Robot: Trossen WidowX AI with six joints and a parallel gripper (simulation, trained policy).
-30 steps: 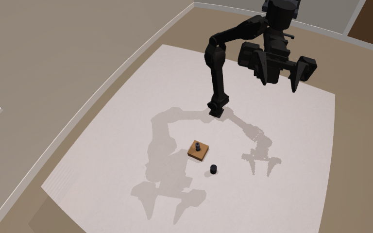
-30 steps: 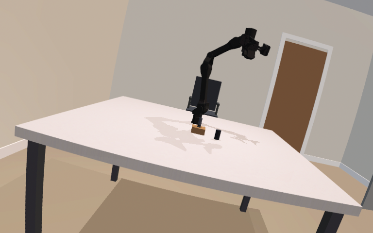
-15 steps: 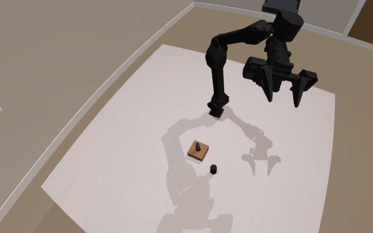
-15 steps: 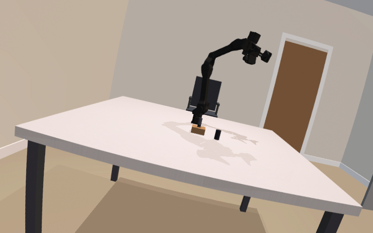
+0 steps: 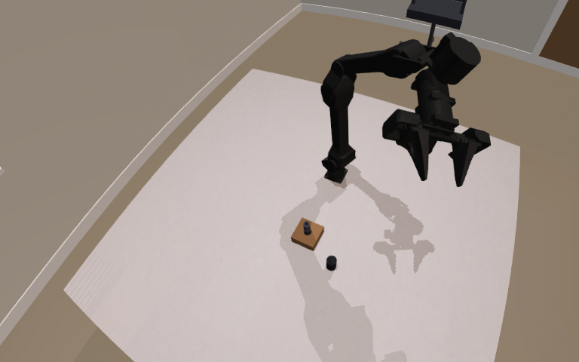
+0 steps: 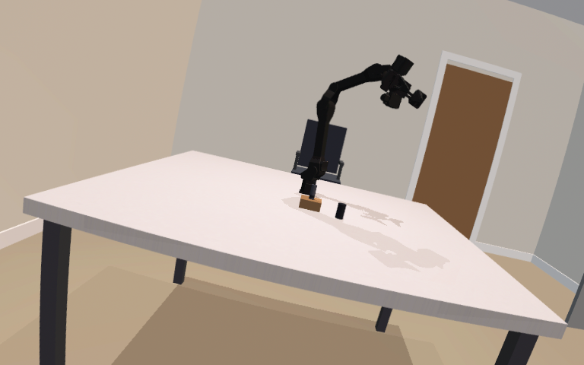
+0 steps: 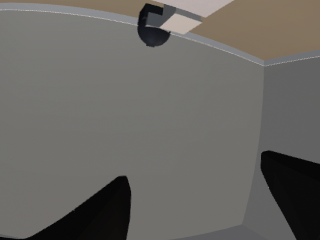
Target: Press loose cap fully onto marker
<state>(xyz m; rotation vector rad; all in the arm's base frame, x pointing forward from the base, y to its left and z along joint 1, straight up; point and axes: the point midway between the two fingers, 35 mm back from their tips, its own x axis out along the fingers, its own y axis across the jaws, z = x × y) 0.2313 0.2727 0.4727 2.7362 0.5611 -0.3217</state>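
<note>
The black cap lies 5 cm ahead of my gripper tip, 16 cm to the right of it and 44 cm below it. Also, from my gripper tip: brown holder block: 1 cm behind, 27 cm to the right, 45 cm below.
</note>
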